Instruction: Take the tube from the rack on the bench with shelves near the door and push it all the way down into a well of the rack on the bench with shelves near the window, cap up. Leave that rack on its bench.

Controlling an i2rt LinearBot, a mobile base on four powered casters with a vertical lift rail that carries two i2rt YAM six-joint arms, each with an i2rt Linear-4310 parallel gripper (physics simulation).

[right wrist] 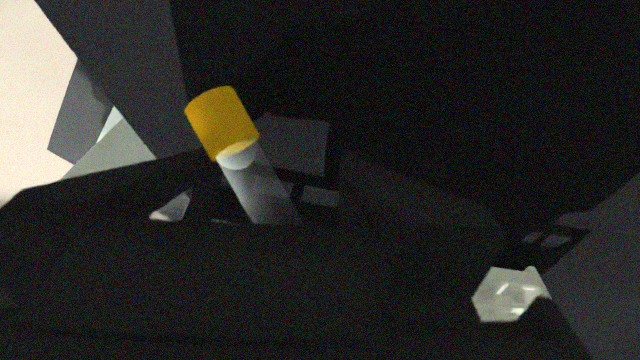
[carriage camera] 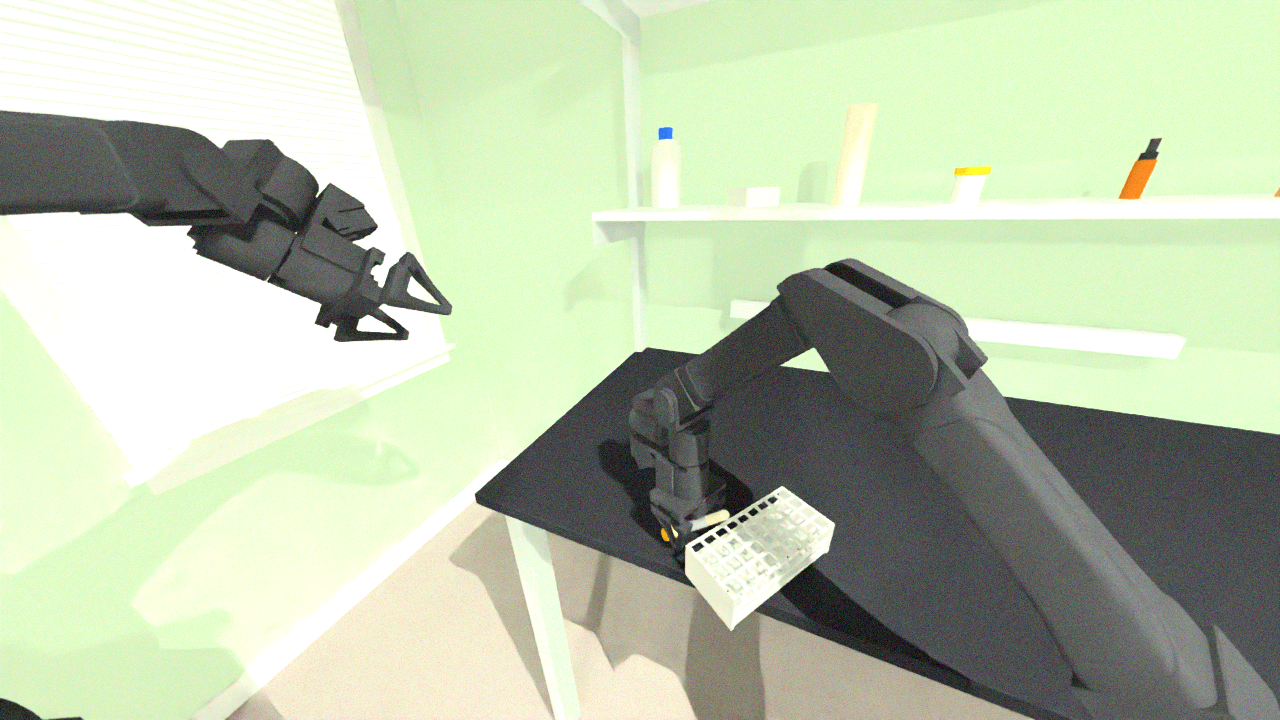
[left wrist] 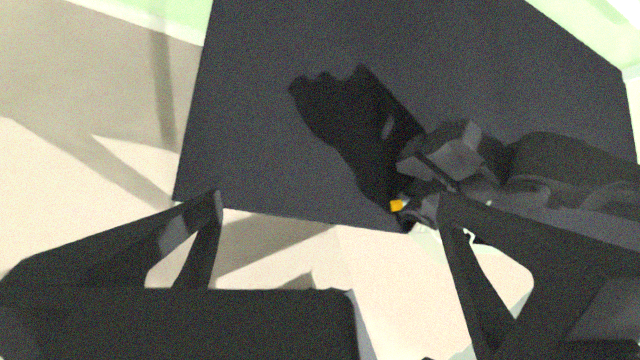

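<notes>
The clear tube rack is tipped over and hangs partly past the front edge of the dark bench. The tube lies slanted beside the rack's top face, with its orange cap pointing away from the rack. The right wrist view shows the tube and its cap leaning free, with the lower end hidden behind a dark finger. My right gripper is right at the tube, open, with nothing held. My left gripper is open and empty, high in the air left of the bench. The cap also shows in the left wrist view.
A wall shelf above the bench carries a blue-capped bottle, a tall box, a yellow-lidded jar and an orange bottle. A lower shelf sits behind my right arm. The window is at the left, and the floor drops below the bench's front edge.
</notes>
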